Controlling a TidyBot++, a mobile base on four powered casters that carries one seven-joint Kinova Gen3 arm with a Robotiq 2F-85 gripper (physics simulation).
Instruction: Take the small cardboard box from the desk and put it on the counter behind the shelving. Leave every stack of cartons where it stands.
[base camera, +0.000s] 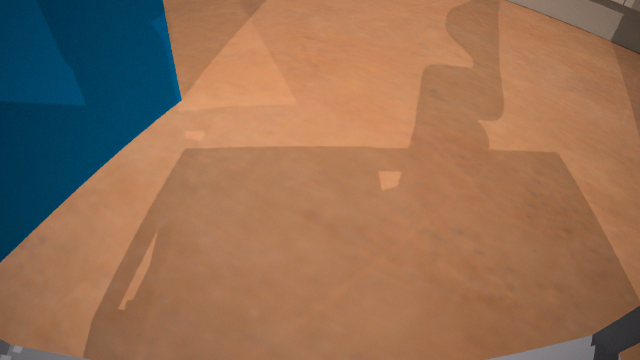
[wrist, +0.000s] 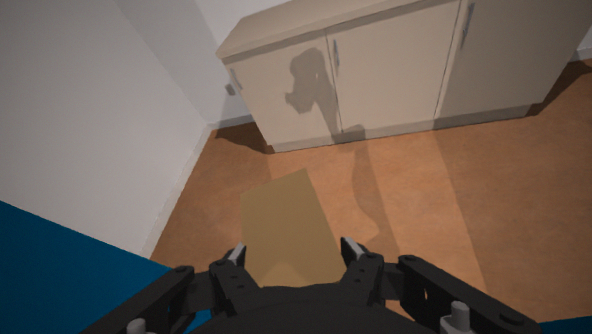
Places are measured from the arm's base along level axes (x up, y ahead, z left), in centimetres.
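Where they show: gripper, fingertip midpoint: (wrist: 295, 252).
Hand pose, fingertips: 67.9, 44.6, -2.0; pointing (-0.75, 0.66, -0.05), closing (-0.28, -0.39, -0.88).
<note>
After its pixels a point has its place, as x, y, z.
The small cardboard box (wrist: 290, 230) {70.6, 44.9, -2.6} is a plain tan block between the fingers in the wrist view. My gripper (wrist: 295, 252) {67.9, 44.6, -2.0} is shut on it, one finger at each side, and holds it above the floor. The counter (wrist: 310, 20) {51.4, 146.6, -55.6} has a beige top over pale cabinet doors and stands at the top of the wrist view, beyond the box and apart from it. The base of a pale cabinet (base camera: 575, 17) {-36.3, 123.3, -103.1} shows at the top right of the base camera view. The desk and the carton stacks do not show in either view.
A large blue panel (base camera: 85, 100) {-28.6, 47.0, 29.5} (wrist: 60, 260) {67.4, 58.5, 22.5} stands close at the left in both views. A white wall (wrist: 100, 125) {38.6, 198.6, 79.2} runs along the left in the wrist view to a corner beside the counter. The orange-brown floor (base camera: 325, 75) {-39.7, 67.9, -4.3} (wrist: 425, 200) {-39.7, 76.1, -70.3} bears shadows.
</note>
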